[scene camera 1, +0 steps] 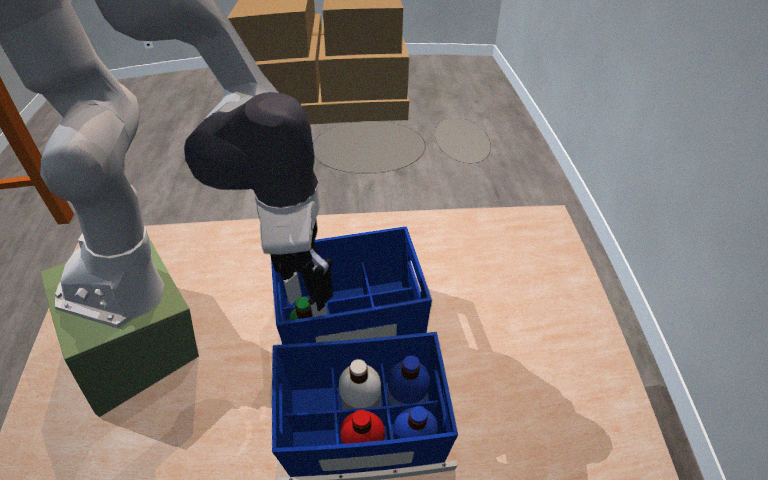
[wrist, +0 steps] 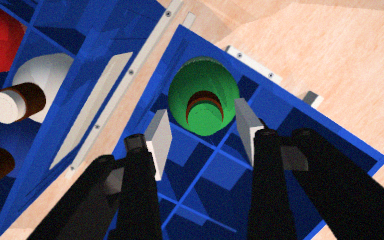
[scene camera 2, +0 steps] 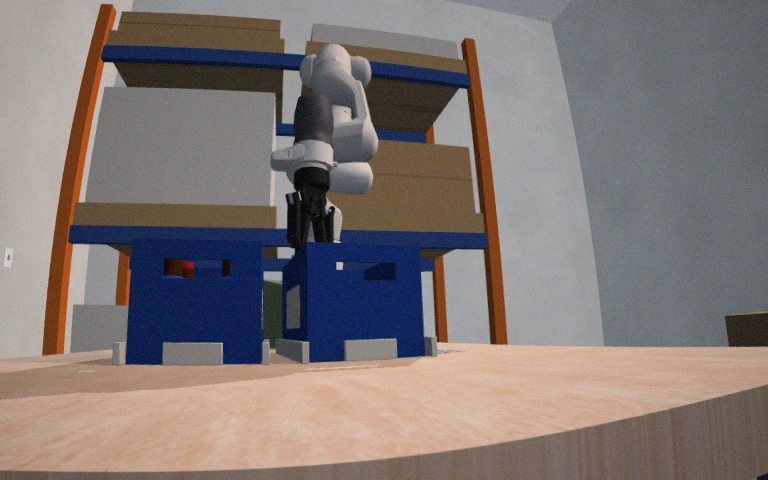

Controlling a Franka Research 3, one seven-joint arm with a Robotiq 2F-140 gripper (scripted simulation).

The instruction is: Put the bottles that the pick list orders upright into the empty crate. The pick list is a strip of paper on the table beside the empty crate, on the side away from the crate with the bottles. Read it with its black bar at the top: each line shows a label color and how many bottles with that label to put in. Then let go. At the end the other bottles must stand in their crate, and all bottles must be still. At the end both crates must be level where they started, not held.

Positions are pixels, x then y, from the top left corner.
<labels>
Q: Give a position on a white bottle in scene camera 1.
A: At 360, 388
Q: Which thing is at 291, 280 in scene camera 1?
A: My gripper.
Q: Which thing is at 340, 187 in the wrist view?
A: My gripper.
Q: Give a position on a green-labelled bottle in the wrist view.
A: At 201, 96
</labels>
